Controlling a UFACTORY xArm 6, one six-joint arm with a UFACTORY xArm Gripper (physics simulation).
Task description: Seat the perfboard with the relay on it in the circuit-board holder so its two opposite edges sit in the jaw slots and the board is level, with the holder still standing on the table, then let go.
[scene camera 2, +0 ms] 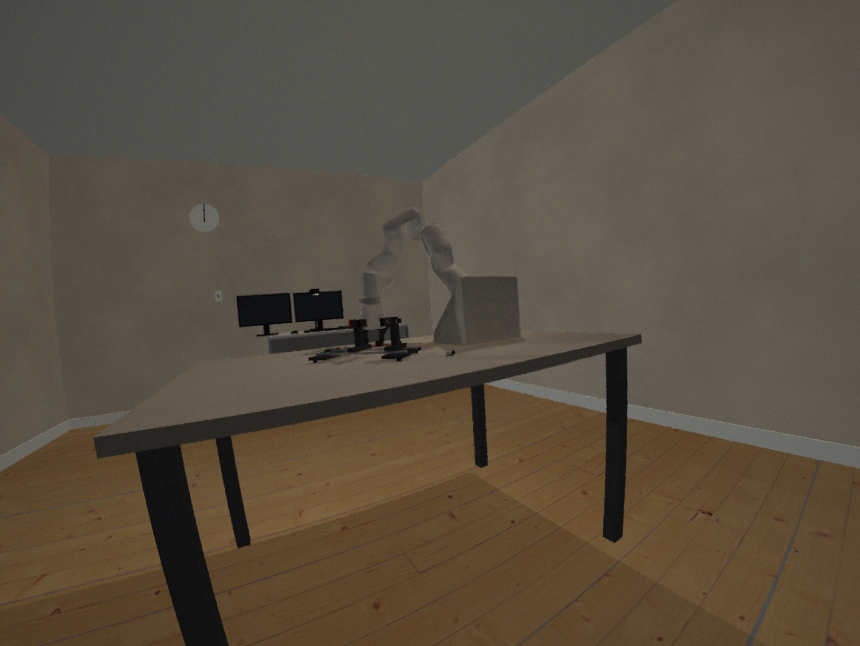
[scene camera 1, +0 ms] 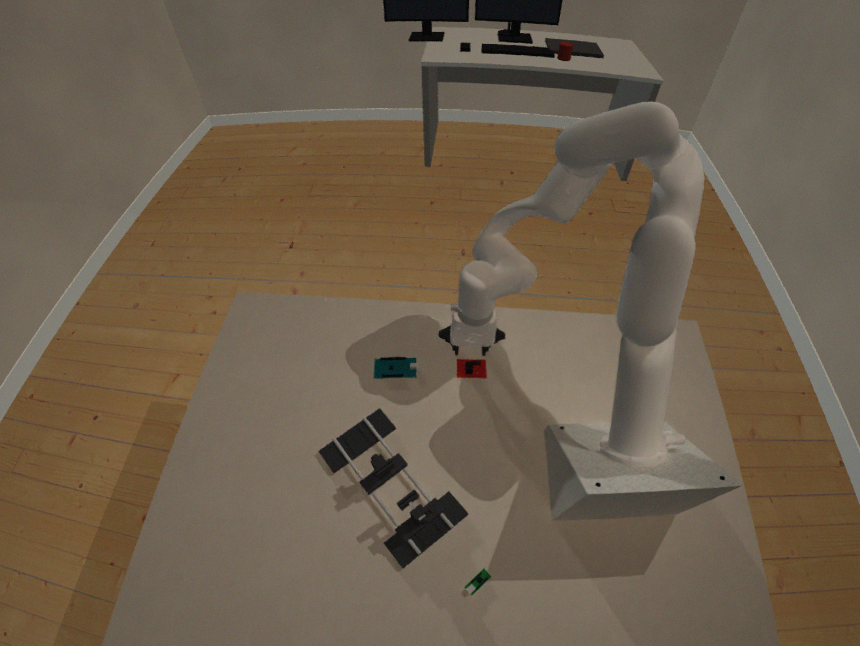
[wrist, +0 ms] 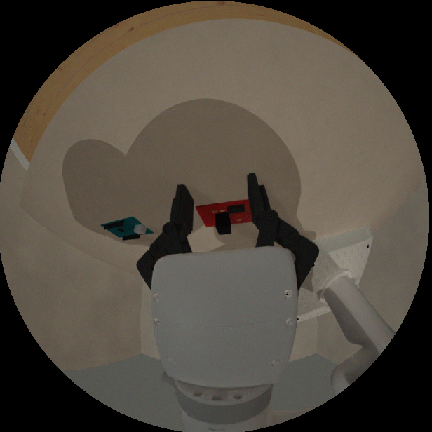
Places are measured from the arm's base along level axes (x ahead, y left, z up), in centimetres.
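Pixels of known places: gripper, fingertip midpoint: (scene camera 2: 374,345) (scene camera 1: 469,350); arm's base at its link origin: (scene camera 2: 474,305) (scene camera 1: 632,450).
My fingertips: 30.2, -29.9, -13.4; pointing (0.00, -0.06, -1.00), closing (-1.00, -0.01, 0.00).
For each thing: its top centre in the pictures, then the offset to it from my fingertips, as dx, dy, dz.
- red board at its top centre: (scene camera 1: 471,364) -0.3, +5.1, +2.0
- teal board at its top centre: (scene camera 1: 395,365) +17.9, +5.7, +1.2
A red board (scene camera 1: 479,374) (wrist: 207,215) with black blocks on it, which looks like the relay perfboard, lies flat on the table. The black circuit-board holder (scene camera 1: 358,440) (scene camera 2: 395,335) stands on its feet on the table, nearer the first scene camera, with its two light rails running diagonally and its jaws empty. My gripper (scene camera 1: 470,351) (wrist: 217,187) points down at the red board, its fingers apart and roughly in line with the board's two short ends. In the wrist view the right finger hides the board's right end, so contact there cannot be seen; no grip shows.
A teal board (scene camera 1: 384,373) (wrist: 120,229) lies left of the red one. A small green board (scene camera 1: 479,578) (scene camera 2: 450,353) lies past the holder's near end. The arm's pedestal (scene camera 1: 639,479) (scene camera 2: 490,309) stands on the right. A desk (scene camera 1: 528,66) with monitors stands in the background.
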